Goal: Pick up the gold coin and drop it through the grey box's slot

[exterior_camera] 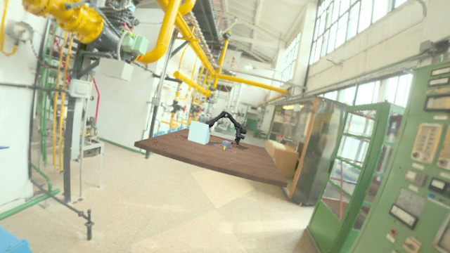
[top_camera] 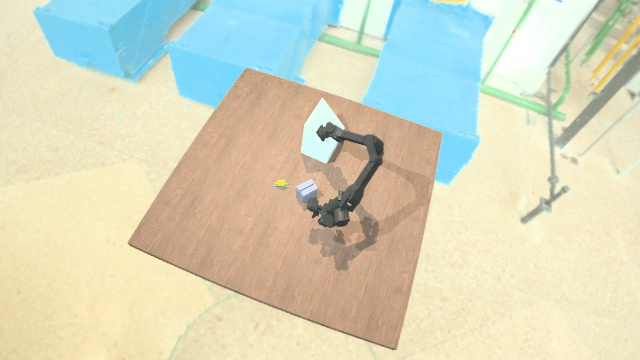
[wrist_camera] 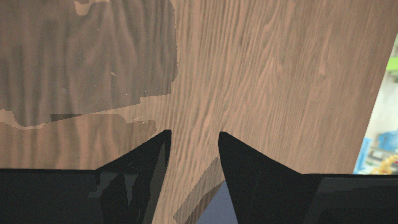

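My gripper tip is 11 cm past the gold coin, 24 cm to the left of it and 3 cm above it.
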